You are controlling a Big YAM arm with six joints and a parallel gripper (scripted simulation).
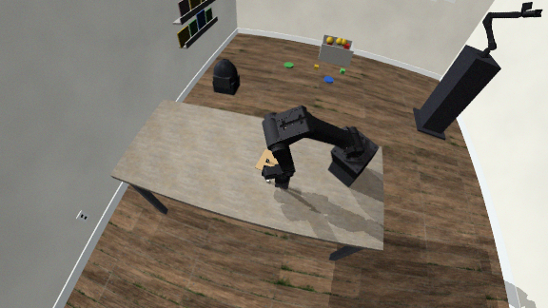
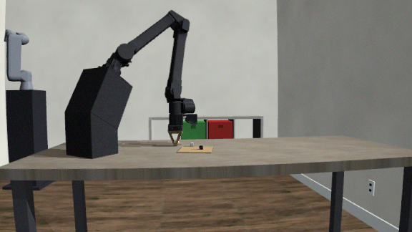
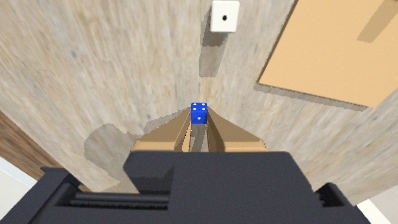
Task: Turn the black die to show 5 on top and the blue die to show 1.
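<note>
My gripper is now 10 cm short of the tan mat, 13 cm to the left of it and 1 cm above it. Also, from my hand: black die 12 cm ahead, 13 cm to the right; then blue die right at my hand; then white die 8 cm ahead, 1 cm to the right.
</note>
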